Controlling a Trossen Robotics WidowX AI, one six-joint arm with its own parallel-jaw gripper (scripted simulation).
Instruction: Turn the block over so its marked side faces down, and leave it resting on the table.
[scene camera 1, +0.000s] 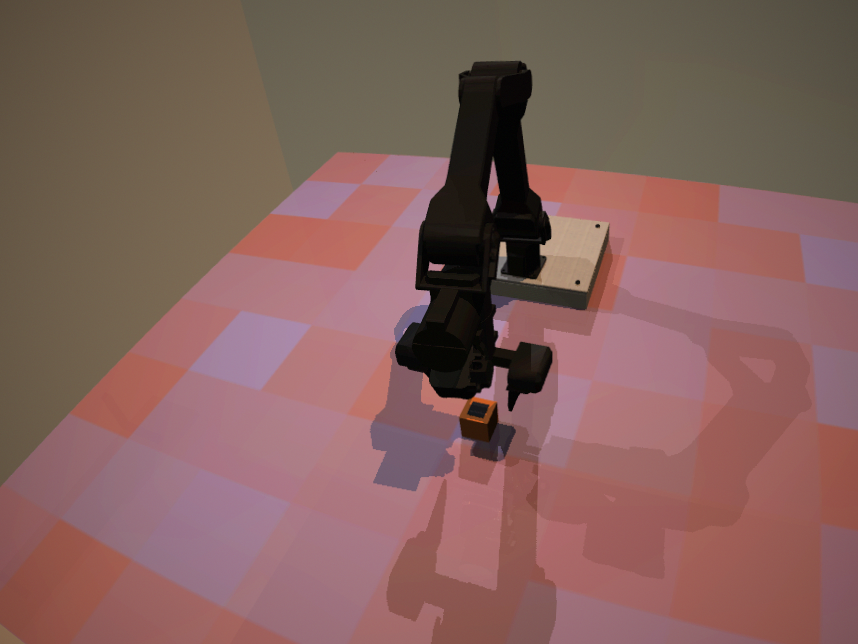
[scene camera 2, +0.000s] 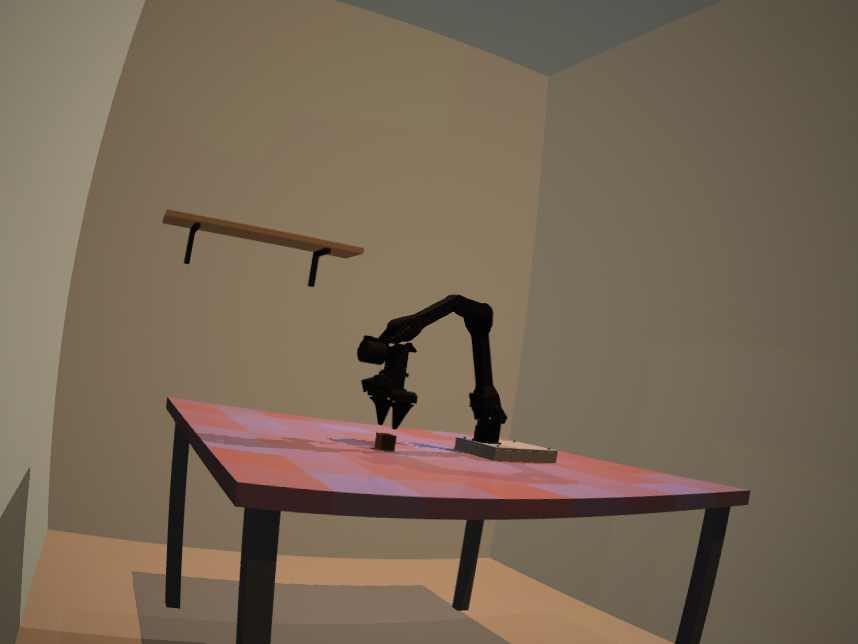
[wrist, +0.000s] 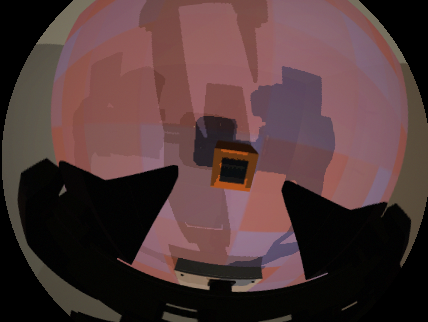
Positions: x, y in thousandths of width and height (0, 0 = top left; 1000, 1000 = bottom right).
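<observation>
Scene camera 1 shows the gripper (scene camera 1: 558, 623), open and holding nothing, and an orange block (scene camera 1: 559, 648). Scene camera 2 shows the gripper (scene camera 2: 452, 664) as well. It also appears in the wrist view: gripper (wrist: 543, 557).
</observation>
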